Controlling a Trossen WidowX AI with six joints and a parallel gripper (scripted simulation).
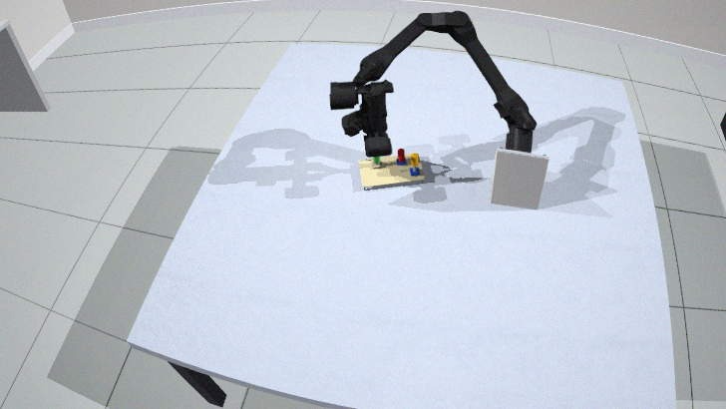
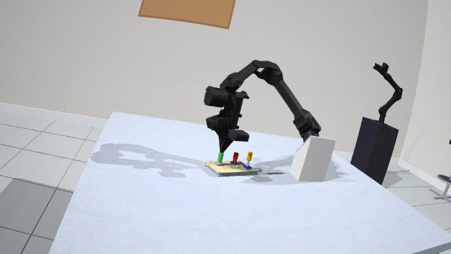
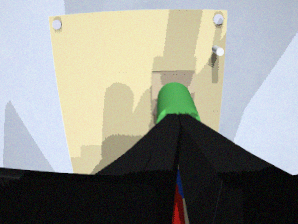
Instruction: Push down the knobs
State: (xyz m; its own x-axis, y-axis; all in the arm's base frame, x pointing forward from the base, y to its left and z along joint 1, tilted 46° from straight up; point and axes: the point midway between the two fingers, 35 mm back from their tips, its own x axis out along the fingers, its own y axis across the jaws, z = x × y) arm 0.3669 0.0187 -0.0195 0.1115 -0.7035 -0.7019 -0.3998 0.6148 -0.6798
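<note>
The green knob lies 20 mm below my gripper tip. The rest, counted from my gripper tip: red knob 60 mm behind, 20 mm to the right, 20 mm below.
</note>
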